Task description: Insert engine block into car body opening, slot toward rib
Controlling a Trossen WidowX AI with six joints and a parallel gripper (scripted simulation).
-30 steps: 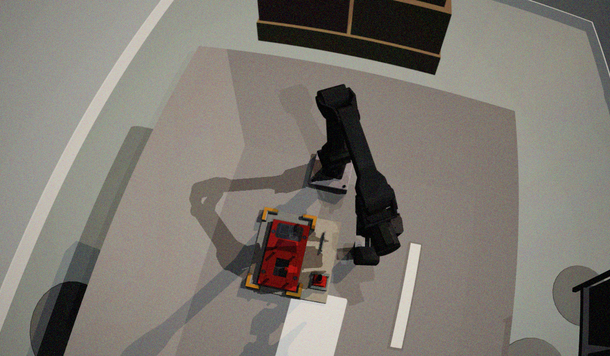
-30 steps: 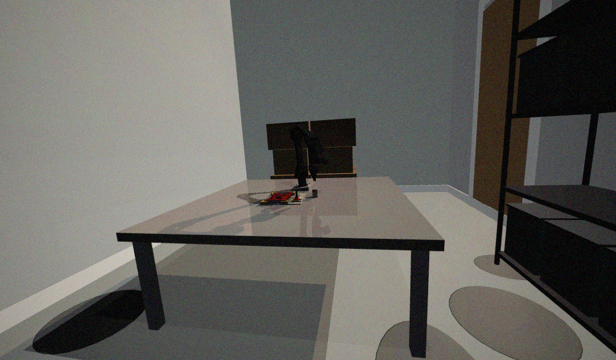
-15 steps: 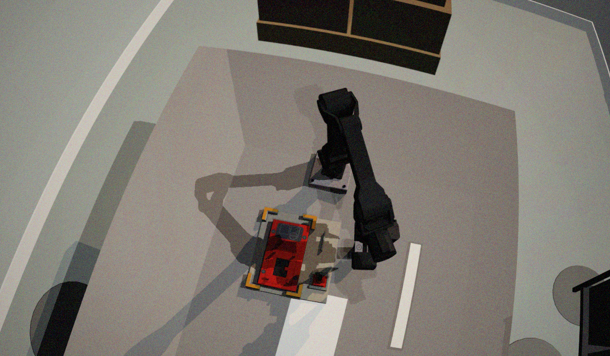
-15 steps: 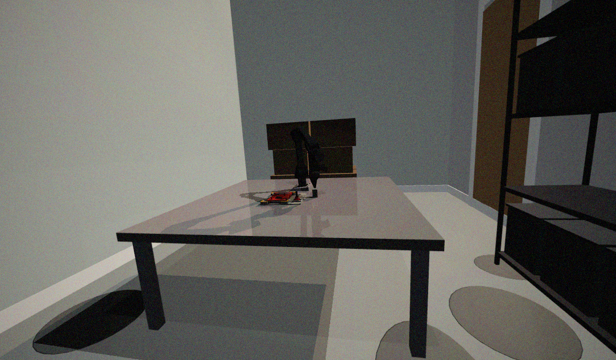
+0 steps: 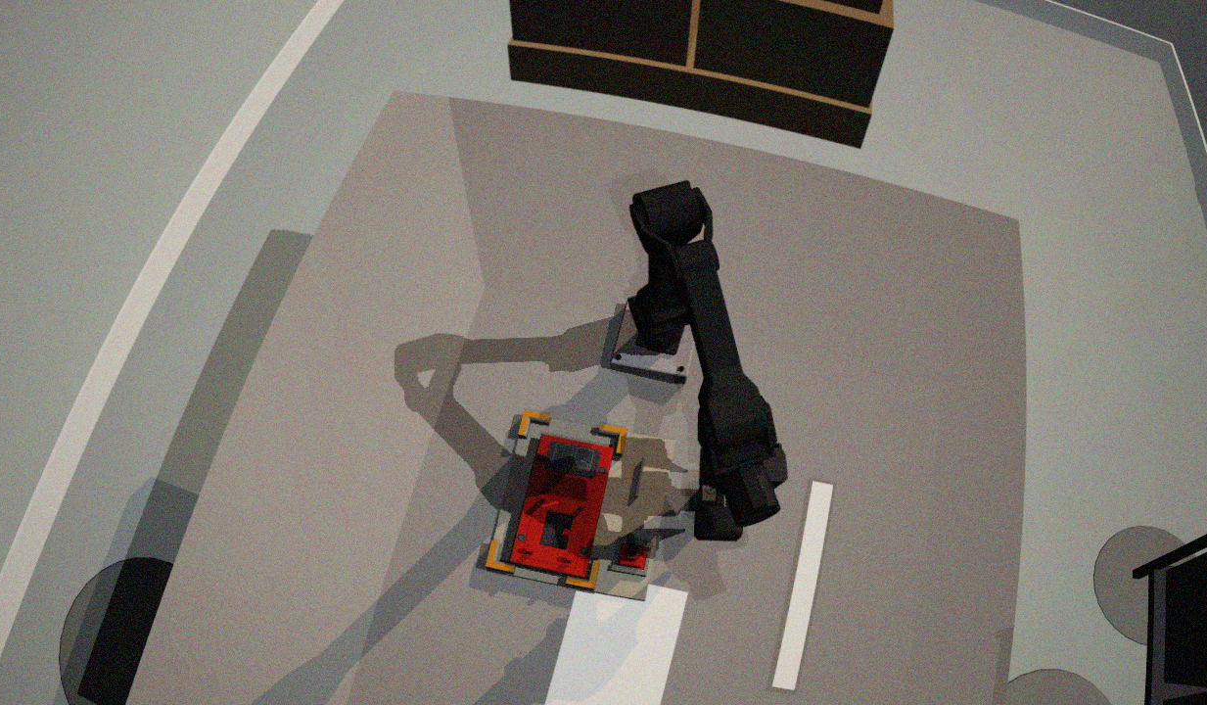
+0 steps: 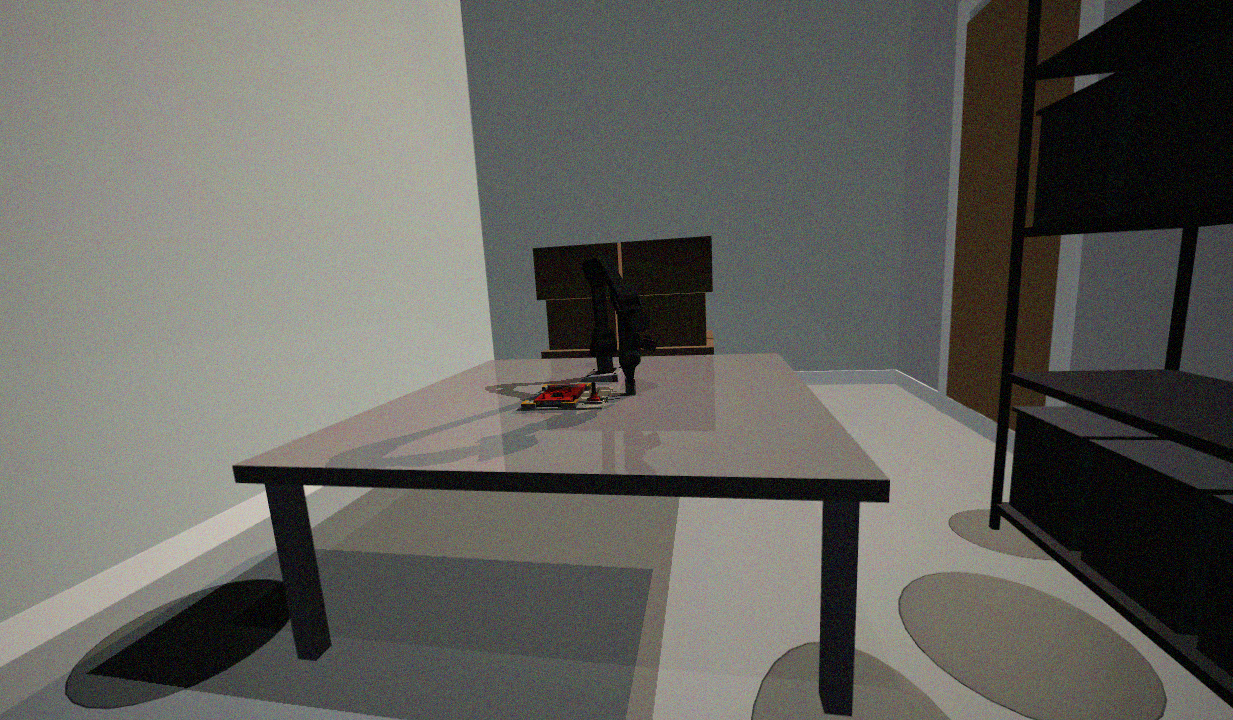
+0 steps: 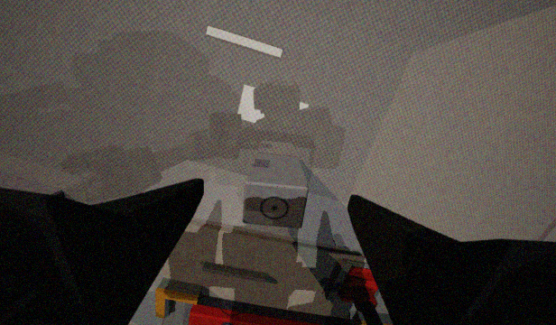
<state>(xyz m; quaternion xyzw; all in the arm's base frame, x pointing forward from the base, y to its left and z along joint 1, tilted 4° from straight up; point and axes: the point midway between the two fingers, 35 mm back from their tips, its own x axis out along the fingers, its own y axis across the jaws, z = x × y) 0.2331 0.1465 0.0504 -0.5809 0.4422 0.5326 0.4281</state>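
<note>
My gripper tip is now 10 mm past the engine block and 20 mm above it.
</note>
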